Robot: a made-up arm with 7 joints.
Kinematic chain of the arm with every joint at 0, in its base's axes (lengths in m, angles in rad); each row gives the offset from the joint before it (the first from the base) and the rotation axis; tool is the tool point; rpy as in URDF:
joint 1: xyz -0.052 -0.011 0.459 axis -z
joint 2: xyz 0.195 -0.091 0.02 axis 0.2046 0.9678 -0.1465
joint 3: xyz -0.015 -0.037 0 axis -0.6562 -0.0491 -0.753
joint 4: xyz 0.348 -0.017 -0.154 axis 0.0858 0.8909 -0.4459
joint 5: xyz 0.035 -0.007 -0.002 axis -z
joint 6: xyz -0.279 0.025 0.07 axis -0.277 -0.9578 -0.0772
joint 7: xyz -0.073 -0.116 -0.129 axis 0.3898 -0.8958 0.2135
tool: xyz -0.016 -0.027 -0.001 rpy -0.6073 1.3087 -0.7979
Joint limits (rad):
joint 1: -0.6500..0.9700
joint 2: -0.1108..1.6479
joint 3: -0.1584..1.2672
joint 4: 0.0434..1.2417
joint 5: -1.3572..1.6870
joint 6: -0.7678..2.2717
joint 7: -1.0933..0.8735
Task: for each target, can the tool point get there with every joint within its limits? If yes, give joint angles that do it. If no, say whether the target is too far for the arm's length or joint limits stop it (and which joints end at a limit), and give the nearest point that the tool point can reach.
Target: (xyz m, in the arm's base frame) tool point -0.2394 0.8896 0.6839
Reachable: no: joint limits stop it (at a limit: joint 1, joint 2, joint 3, joint 6) | nearest point 0.1367 0.5350 0.4814 | short by 0.555 m
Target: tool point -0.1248 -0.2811 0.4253
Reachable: yes | joints 0.7488 0.4527 -0.0249 0.4938 -0.1966 -0.3778 0.7237
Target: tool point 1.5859 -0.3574 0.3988
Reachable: no: too far | nearest point 0.8410 -0.1999 0.3903 | short by 0.761 m
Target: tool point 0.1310 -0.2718 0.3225
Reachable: yes | joints 0.7720 0.3000 0.5766 0.6223 0.7901 0.4801 0.3797
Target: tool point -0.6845 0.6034 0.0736
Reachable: no: joint limits stop it (at a limit: joint 1, joint 2, joint 3, joint 4, joint 5, joint 6, joint 7) | nearest point -0.1766 0.3960 0.0414 | short by 0.550 m
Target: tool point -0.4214 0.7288 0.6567
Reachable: no: joint limits stop it (at a limit: joint 1, joint 2, joint 3, joint 4, joint 7) | nearest point -0.0806 0.3740 0.3630 | short by 0.573 m
